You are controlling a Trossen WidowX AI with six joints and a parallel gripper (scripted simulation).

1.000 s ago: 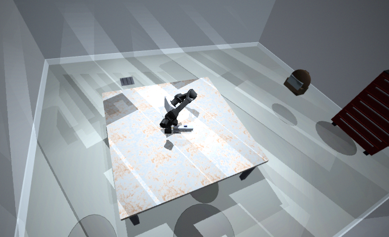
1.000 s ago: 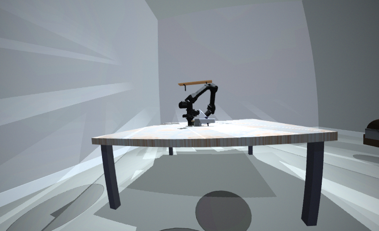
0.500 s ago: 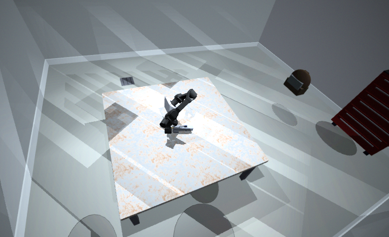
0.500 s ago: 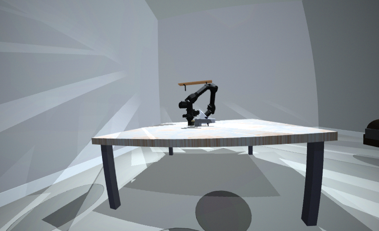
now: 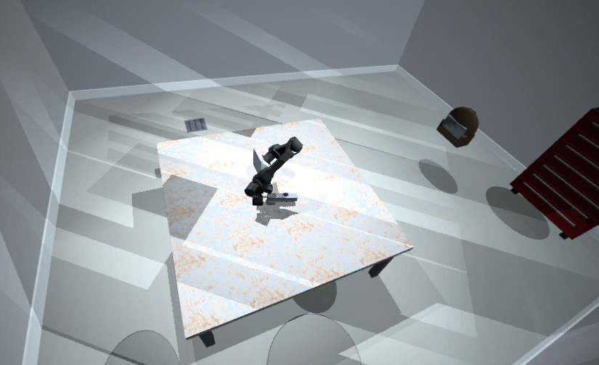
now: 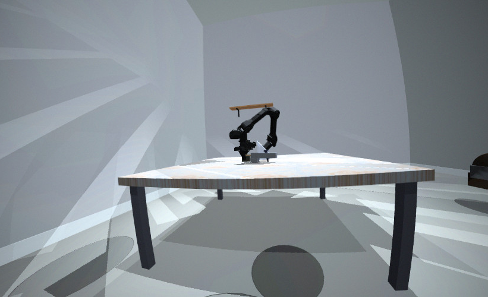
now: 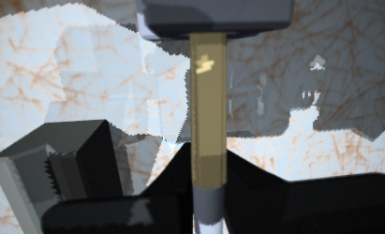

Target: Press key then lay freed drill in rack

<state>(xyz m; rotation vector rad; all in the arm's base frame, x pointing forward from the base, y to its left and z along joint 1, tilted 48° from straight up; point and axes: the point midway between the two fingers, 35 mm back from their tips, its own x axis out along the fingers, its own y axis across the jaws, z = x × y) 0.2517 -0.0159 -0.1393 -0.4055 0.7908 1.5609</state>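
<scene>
Right now the drill is 10 mm ahead of my gripper tip, 40 mm to the left of it and 30 mm above it. The rest, counted from my gripper tip: rack 80 mm behind; dark key 30 mm ahead, 170 mm to the left, 40 mm above.
</scene>
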